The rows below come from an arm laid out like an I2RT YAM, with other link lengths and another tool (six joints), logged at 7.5 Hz.
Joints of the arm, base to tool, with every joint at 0 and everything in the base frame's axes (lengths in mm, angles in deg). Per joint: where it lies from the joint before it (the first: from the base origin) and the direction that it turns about. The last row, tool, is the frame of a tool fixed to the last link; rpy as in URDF.
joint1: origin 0 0 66.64 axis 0 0 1
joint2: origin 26.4 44.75 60.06 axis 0 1 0
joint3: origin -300.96 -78.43 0 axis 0 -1 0
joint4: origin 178.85 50.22 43.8 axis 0 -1 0
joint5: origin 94.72 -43.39 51.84 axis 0 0 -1
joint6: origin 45.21 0 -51.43 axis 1 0 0
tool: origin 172 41 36 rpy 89.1 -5.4 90
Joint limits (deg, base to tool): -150..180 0..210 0..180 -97..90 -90..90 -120..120
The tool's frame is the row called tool.
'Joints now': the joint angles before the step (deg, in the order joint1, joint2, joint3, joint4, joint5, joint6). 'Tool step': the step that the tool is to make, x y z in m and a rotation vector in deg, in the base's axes. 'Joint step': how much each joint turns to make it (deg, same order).
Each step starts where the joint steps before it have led.
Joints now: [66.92 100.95 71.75 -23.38 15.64 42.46]
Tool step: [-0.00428 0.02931 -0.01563 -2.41 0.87 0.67]
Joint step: [2.26 6.51 7.48 -3.88 1.01 1.29]
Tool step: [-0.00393 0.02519 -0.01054 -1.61 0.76 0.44]
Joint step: [1.69 5.46 7.53 -4.18 0.55 1.18]
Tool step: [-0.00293 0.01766 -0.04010 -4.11 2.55 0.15]
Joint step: [0.76 7.70 6.37 -3.71 -0.65 1.12]
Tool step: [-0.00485 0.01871 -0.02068 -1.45 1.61 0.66]
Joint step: [0.79 5.29 5.86 -2.62 -0.92 0.62]
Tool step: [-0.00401 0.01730 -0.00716 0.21 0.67 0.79]
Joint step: [0.67 3.23 4.47 -1.29 -0.69 0.19]
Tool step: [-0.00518 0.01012 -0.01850 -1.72 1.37 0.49]
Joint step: [0.55 4.10 4.98 -3.02 -0.72 0.40]
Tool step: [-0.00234 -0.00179 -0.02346 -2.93 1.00 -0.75]
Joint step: [0.38 3.53 3.12 -2.97 0.28 1.14]
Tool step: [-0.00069 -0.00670 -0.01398 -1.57 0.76 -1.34]
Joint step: [0.08 1.20 -0.19 -0.71 0.17 1.49]
